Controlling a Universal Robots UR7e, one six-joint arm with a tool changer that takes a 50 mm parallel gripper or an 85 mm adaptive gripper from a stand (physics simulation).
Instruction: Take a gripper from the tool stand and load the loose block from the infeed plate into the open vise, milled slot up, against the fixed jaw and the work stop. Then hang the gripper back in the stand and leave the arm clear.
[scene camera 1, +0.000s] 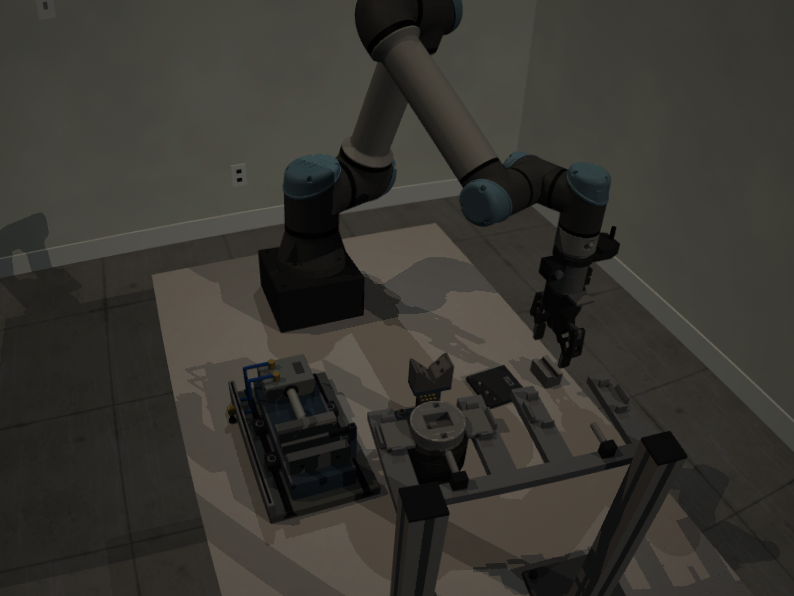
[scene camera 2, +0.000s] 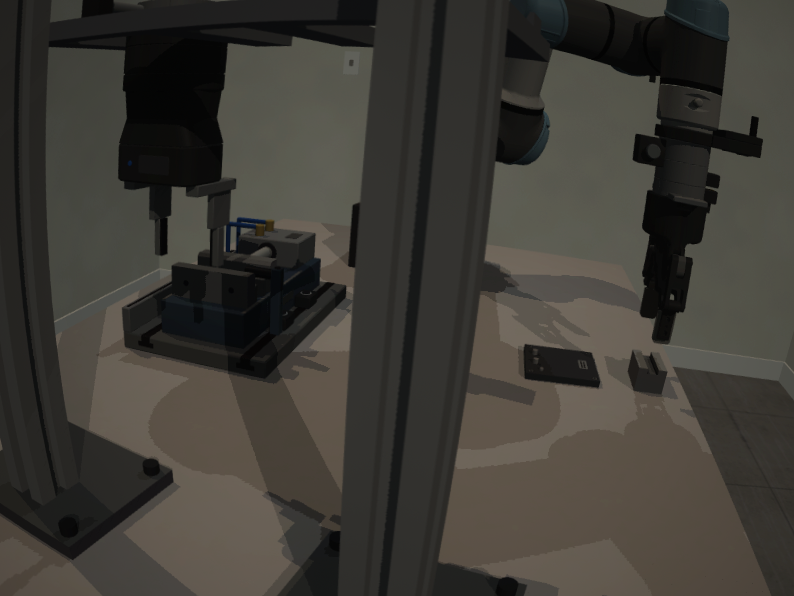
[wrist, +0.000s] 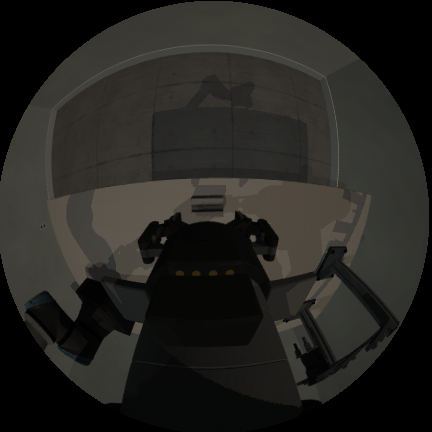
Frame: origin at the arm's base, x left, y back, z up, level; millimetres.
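Where they show: arm's base, origin of its link: (scene camera 1: 312, 261) (wrist: 98, 314).
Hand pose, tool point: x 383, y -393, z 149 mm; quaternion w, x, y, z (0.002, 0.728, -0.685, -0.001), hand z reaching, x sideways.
Each offset is from my tool point to the top centre of the thing.
The loose block @[dx +4, dy +1, dz -218 mm] (scene camera 1: 546, 373) (scene camera 2: 647, 377) (wrist: 207, 204) stands on the table near its edge, its slot facing up. My gripper (scene camera 1: 552, 347) (scene camera 2: 656, 325) (wrist: 208, 216), the adaptive one, is on the arm. It is open and empty, pointing down above the block, with its fingers spread wider than the block in the wrist view. A dark plate @[dx -107, dy +4, dz -240 mm] (scene camera 1: 492, 386) (scene camera 2: 561, 365) with small pins lies beside the block, not under it. The vise @[dx -510, dy -29, dz -149 mm] (scene camera 1: 321, 476) (scene camera 2: 208, 323) is on the other side of the table, with a gap between its jaws; no block shows in it.
The tool stand (scene camera 1: 545, 472) (scene camera 2: 426, 256) rises at the front, with open cradles and tall posts. The other gripper (scene camera 1: 438, 428) (scene camera 2: 171, 150) hangs in it, close to the vise. The black robot base (scene camera 1: 312, 296) stands at the back.
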